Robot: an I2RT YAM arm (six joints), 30 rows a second.
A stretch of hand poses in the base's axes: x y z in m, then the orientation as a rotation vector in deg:
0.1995, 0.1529, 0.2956, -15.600, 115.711, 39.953
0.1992, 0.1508, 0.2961, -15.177, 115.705, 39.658
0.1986, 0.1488, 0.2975, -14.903, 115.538, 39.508
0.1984, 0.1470, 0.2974, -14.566, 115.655, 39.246
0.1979, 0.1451, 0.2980, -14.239, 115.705, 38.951
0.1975, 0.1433, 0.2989, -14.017, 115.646, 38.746
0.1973, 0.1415, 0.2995, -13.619, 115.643, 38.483
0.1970, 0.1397, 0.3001, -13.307, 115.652, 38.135
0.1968, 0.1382, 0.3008, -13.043, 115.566, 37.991
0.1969, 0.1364, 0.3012, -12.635, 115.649, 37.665
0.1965, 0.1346, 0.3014, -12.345, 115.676, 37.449
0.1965, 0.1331, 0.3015, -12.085, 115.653, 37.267
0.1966, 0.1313, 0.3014, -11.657, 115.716, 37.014
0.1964, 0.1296, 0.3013, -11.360, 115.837, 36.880
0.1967, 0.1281, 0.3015, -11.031, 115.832, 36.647
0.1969, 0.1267, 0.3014, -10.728, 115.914, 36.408
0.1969, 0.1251, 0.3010, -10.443, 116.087, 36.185
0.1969, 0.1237, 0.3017, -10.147, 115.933, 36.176
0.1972, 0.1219, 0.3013, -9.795, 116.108, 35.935
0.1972, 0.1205, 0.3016, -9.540, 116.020, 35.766
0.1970, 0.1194, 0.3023, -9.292, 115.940, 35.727
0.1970, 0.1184, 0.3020, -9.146, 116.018, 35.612
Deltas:
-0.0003, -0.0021, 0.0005, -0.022, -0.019, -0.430
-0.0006, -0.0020, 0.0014, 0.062, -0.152, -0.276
-0.0002, -0.0018, -0.0001, -0.071, 0.093, -0.343
-0.0005, -0.0019, 0.0006, -0.077, 0.021, -0.357
-0.0004, -0.0018, 0.0009, -0.028, -0.073, -0.254
-0.0002, -0.0018, 0.0006, -0.012, -0.007, -0.398
-0.0003, -0.0018, 0.0006, -0.106, -0.031, -0.375
-0.0002, -0.0015, 0.0007, 0.036, -0.074, -0.259
0.0001, -0.0018, 0.0004, -0.074, 0.062, -0.425
-0.0004, -0.0018, 0.0002, -0.034, 0.019, -0.298
0.0000, -0.0015, 0.0001, -0.009, -0.024, -0.267
0.0001, -0.0018, -0.0001, -0.012, 0.067, -0.407
-0.0002, -0.0017, -0.0001, -0.002, 0.130, -0.255
0.0003, -0.0015, 0.0002, -0.021, -0.006, -0.336
0.0002, -0.0014, -0.0001, -0.059, 0.071, -0.311
0.0000, -0.0016, -0.0004, -0.080, 0.158, -0.281
0.0000, -0.0014, 0.0007, 0.154, -0.098, -0.228
0.0003, -0.0018, -0.0004, -0.065, 0.168, -0.335
0.0000, -0.0014, 0.0003, 0.012, -0.079, -0.264
-0.0002, -0.0011, 0.0007, 0.094, -0.043, -0.200
0.0000, -0.0010, -0.0003, -0.038, 0.073, -0.145

